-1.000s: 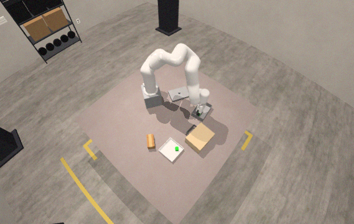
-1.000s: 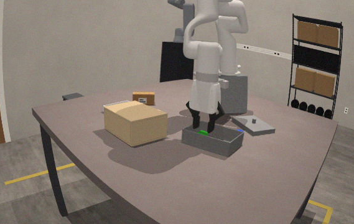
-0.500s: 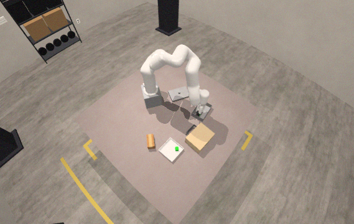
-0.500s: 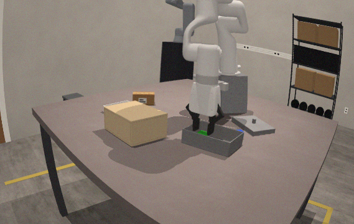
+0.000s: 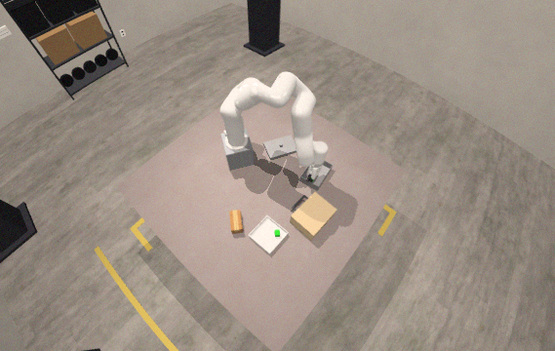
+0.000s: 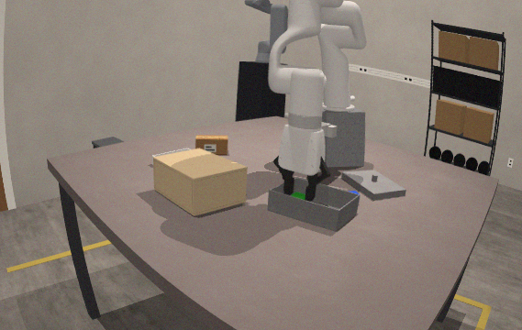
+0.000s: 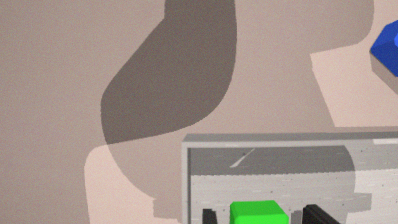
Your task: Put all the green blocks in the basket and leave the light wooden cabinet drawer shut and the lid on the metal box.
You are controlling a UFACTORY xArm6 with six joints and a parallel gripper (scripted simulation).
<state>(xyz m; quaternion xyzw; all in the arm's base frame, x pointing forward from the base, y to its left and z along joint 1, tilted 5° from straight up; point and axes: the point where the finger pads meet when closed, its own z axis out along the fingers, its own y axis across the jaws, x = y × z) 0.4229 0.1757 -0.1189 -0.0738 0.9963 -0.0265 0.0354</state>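
The metal box lies 50 mm to the left of my hand and 20 mm below it. From my hand the other things lie so: light wooden cabinet: 140 mm ahead, 190 mm to the right; then blue block: 120 mm behind, 80 mm to the left, 30 mm below; then grey metal lid: 290 mm behind, 60 mm to the left, 30 mm below.
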